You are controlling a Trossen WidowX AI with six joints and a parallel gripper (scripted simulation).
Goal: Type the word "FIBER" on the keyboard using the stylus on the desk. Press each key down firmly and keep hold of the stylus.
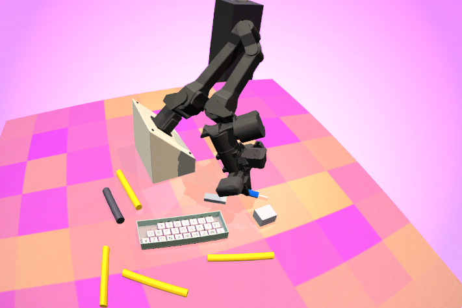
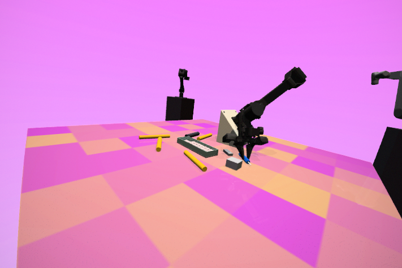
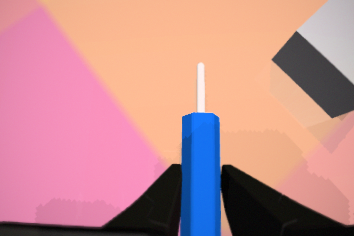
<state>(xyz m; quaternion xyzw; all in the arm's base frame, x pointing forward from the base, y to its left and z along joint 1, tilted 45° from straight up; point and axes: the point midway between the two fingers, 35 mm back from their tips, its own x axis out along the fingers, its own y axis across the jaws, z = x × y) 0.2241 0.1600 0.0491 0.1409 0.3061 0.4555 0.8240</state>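
Now: gripper tip 9 cm short of the grey block, 1 cm to the left of it and 1 cm below it. Round my gripper tip: dark grey rod (36 cm to the right, 11 cm behind); then blue stylus (1 cm to the left, 1 cm ahead).
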